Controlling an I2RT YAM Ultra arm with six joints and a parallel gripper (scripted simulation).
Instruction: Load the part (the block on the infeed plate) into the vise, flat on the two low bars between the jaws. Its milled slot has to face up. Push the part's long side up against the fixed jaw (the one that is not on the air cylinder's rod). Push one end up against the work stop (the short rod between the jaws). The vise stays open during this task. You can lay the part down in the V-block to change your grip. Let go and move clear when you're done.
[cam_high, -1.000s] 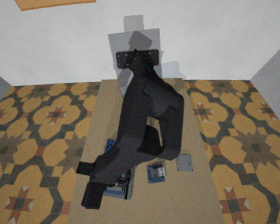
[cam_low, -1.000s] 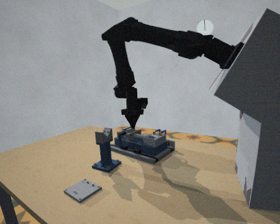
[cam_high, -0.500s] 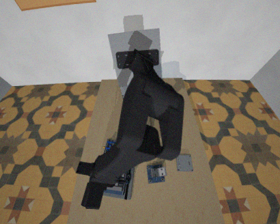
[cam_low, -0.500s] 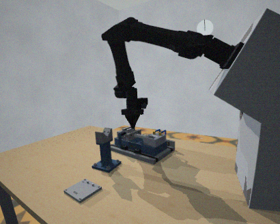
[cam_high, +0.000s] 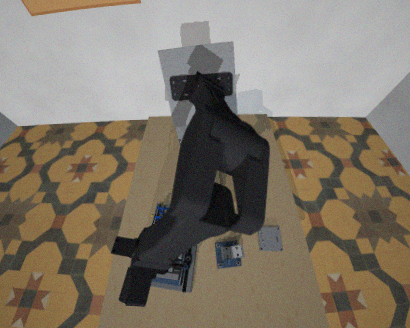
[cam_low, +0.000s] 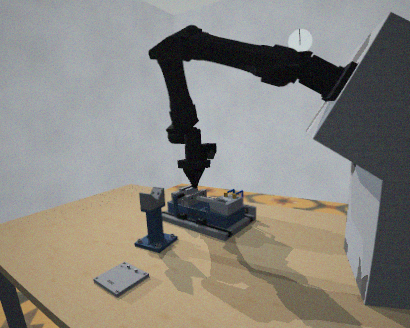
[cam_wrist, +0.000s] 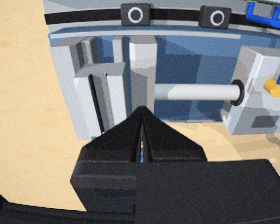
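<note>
The part is 3 cm ahead of my hand, 2 cm below it and 1 cm to the right of it. From my hand the other things lie so: air cylinder rod (5 cm behind, 4 cm below, 1 cm to the left); moving jaw (4 cm below); work stop (4 cm to the left, 4 cm ahead, 3 cm below).
</note>
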